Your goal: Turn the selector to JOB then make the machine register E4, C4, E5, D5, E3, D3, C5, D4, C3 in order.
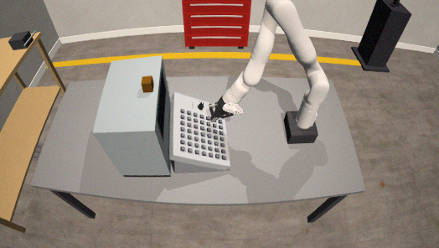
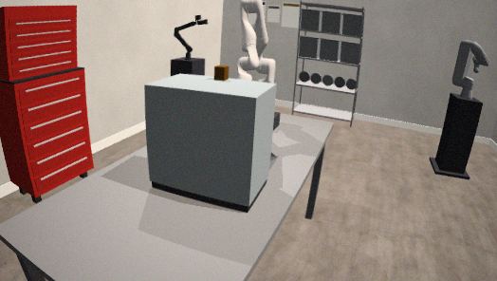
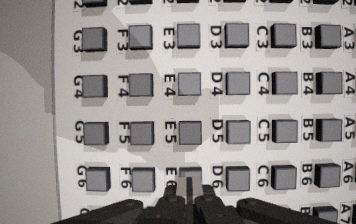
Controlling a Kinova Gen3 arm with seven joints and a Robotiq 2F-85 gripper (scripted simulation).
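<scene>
Right now the key D4 is 5 cm ahead of my hand, 7 cm to the left of it and 3 cm below it. Round my hand: key C4: 8 cm ahead, 7 cm to the left, 1 cm below; then black selector knob: 6 cm ahead, 9 cm to the right, 2 cm below; then keypad: 8 cm ahead, 2 cm to the left, 6 cm below.
</scene>
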